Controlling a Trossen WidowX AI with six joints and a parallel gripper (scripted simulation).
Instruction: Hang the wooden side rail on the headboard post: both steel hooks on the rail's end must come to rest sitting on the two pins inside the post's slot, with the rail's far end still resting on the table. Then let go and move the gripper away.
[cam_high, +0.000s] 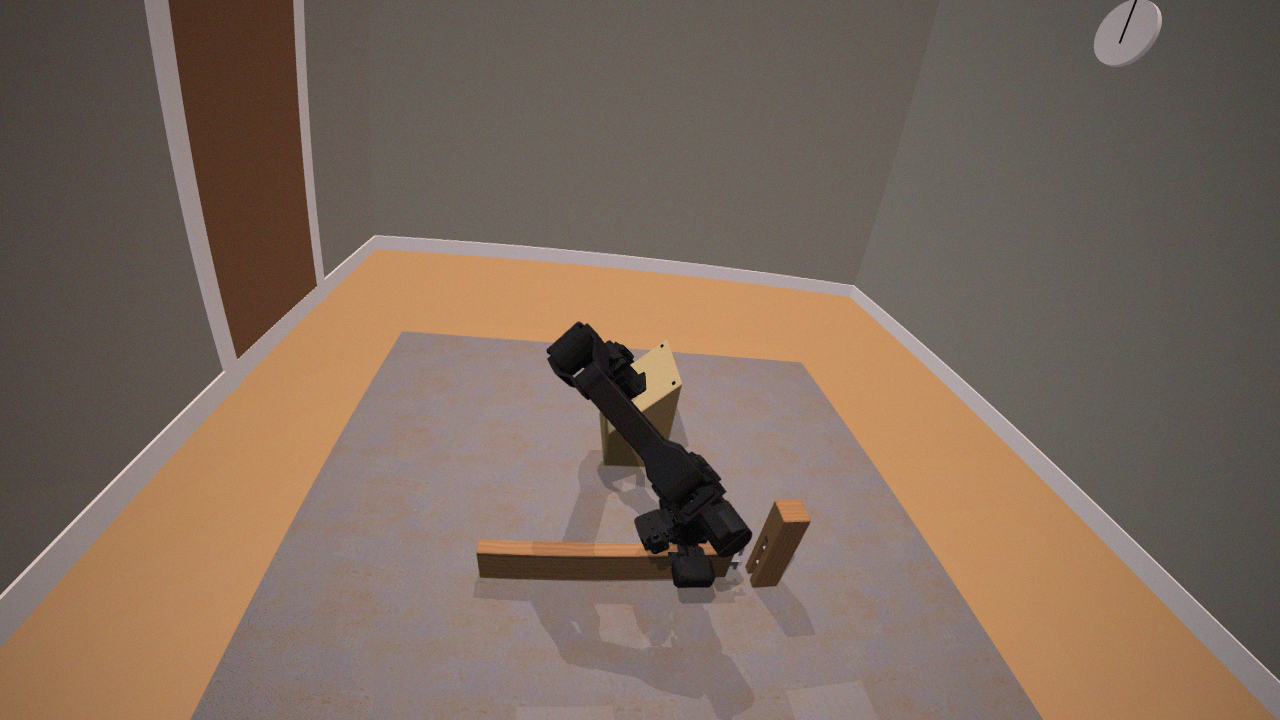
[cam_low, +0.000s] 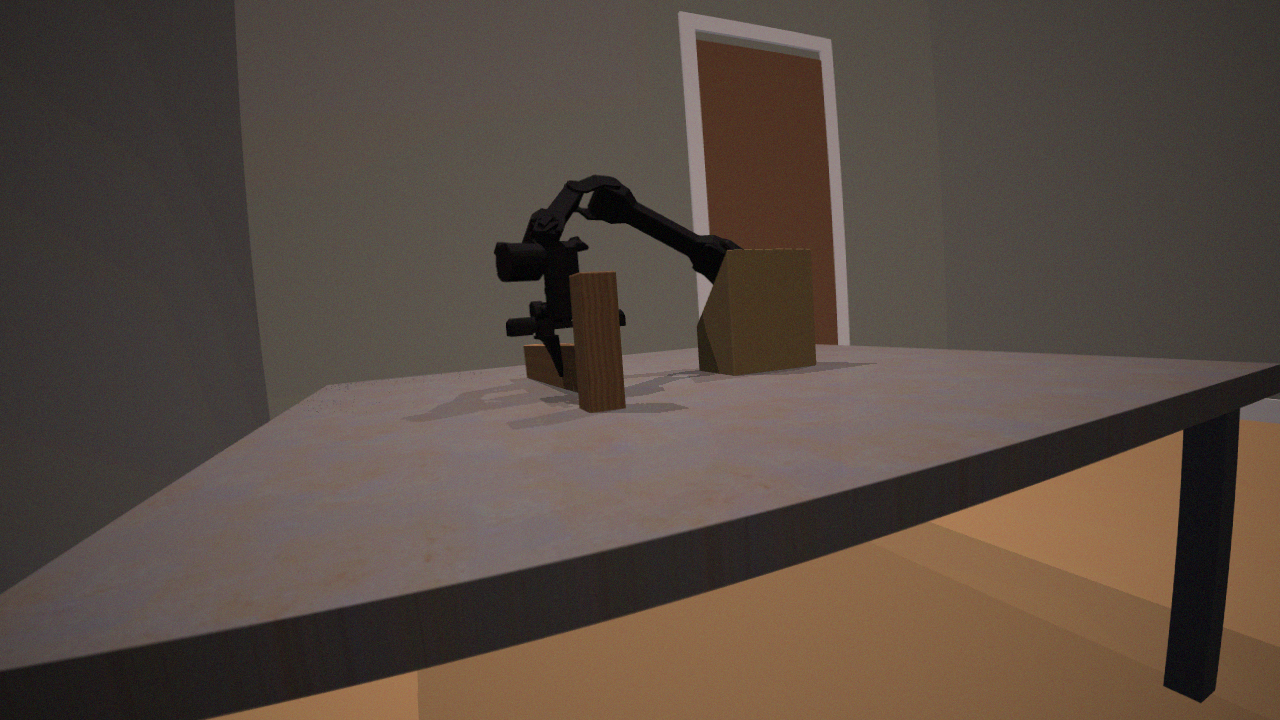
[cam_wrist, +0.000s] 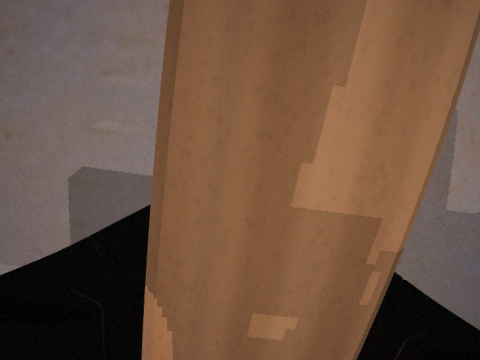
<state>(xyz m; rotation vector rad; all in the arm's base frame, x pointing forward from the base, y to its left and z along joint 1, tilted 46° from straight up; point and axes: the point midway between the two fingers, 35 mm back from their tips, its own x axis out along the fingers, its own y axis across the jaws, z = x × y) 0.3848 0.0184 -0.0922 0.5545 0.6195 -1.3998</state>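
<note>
The headboard post lies 10 mm behind my gripper tip, 170 mm to the left of it and 60 mm above it.
</note>
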